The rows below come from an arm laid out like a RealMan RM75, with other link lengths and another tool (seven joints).
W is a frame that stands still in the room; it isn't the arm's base.
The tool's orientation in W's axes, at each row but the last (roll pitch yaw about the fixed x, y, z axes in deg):
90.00, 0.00, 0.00
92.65, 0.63, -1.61
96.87, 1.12, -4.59
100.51, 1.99, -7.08
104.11, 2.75, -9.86
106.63, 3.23, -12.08
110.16, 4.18, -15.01
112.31, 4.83, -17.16
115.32, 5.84, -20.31
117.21, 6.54, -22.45
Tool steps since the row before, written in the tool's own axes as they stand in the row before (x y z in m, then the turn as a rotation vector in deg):
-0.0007, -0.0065, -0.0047, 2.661, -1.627, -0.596
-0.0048, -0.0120, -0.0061, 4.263, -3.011, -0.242
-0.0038, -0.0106, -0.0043, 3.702, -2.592, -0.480
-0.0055, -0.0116, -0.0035, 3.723, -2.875, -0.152
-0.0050, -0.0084, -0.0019, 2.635, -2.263, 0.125
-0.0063, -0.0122, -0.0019, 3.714, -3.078, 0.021
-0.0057, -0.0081, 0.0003, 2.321, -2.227, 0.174
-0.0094, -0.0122, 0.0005, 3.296, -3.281, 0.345
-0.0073, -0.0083, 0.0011, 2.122, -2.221, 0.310
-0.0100, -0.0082, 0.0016, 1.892, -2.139, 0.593
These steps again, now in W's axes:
-0.0007, 0.0047, -0.0065, 2.661, 0.596, -1.627
-0.0047, 0.0068, -0.0117, 4.239, 0.262, -3.043
-0.0035, 0.0058, -0.0099, 3.703, 0.492, -2.588
-0.0051, 0.0062, -0.0106, 3.679, 0.222, -2.927
-0.0046, 0.0048, -0.0074, 2.562, -0.008, -2.349
-0.0057, 0.0066, -0.0108, 3.643, 0.101, -3.160
-0.0054, 0.0040, -0.0073, 2.241, 0.025, -2.314
-0.0086, 0.0070, -0.0106, 3.157, -0.005, -3.433
-0.0067, 0.0052, -0.0072, 2.008, -0.029, -2.345
-0.0091, 0.0063, -0.0068, 1.681, -0.207, -2.375

